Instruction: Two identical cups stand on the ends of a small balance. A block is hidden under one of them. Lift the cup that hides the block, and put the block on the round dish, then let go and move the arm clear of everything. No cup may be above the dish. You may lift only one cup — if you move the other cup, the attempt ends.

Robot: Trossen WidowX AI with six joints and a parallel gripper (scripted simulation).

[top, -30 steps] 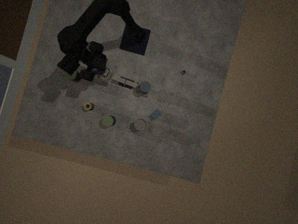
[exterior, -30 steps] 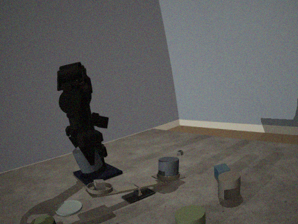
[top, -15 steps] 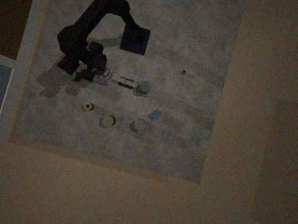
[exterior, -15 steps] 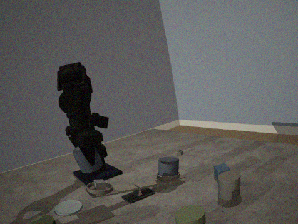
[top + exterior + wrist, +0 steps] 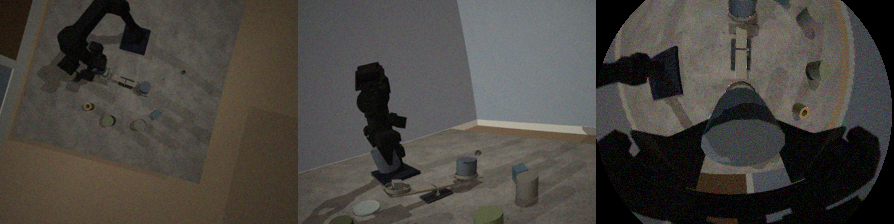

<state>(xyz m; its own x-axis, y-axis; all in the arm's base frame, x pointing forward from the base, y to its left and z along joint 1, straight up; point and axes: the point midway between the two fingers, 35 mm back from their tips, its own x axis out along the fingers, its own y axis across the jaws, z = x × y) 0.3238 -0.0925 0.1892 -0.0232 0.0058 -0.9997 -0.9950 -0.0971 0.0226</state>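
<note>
Now: the small grey block 1 cm to the left of my gripper tip and 8 cm below it. The rest, counted from my gripper tip: balance (1 cm behind, 14 cm to the left, 15 cm below); then pale round dish (7 cm behind, 11 cm to the right, 17 cm below); then yellow ring (24 cm ahead, 2 cm to the right, 15 cm below).
</note>
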